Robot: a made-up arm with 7 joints.
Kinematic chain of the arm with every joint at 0, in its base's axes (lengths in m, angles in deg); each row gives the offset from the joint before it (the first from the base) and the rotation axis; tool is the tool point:
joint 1: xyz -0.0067 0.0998 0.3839 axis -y
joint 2: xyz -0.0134 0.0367 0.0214 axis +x
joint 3: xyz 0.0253 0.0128 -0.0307 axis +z
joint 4: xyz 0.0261 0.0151 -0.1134 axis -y
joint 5: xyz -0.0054 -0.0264 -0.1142 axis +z
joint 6: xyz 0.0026 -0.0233 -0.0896 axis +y
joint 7: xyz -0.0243 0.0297 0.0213 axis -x
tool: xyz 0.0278 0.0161 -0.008
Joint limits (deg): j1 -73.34..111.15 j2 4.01..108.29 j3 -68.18..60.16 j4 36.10..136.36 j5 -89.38..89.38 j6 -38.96..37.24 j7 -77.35..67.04
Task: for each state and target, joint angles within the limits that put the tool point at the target. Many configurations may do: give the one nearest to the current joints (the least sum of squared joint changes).
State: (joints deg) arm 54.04 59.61 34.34 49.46 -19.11 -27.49 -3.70
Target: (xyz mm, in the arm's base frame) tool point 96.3 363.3 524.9
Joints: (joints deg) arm 50.55 46.27 36.96 80.58 -22.70 -23.41 -10.64
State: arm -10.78 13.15 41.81 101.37 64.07 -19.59 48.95
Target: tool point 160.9 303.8 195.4
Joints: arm -6.82 10.65 34.11 72.70 65.92 -19.28 48.21
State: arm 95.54 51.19 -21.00 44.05 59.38 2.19 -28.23
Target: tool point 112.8 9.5 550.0
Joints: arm 101.94 9.52 -55.11 95.23 56.46 2.23 -30.62
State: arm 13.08 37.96 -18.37 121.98 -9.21 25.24 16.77
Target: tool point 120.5 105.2 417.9
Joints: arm 38.19 70.09 -41.59 136.36 -29.22 23.60 -17.86
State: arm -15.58 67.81 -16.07 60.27 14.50 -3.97 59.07
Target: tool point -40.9 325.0 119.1
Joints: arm -40.40 44.52 -19.68 36.10 16.23 -0.67 59.93
